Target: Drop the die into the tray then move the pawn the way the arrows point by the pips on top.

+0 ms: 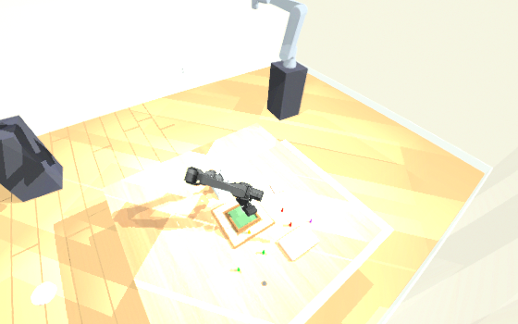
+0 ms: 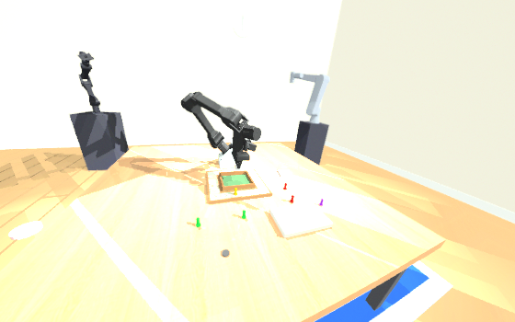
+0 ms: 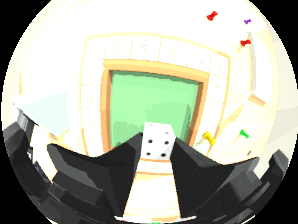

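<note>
Now: gripper tip 11 cm short of the yellow pawn, 3 cm to the left of it and 7 cm above it. From my gripper tip the other things lie so: white die right at my gripper tip; then white slab 30 cm ahead, 20 cm to the left, 8 cm below; then purple pawn 23 cm ahead, 34 cm to the left, 8 cm below.
</note>
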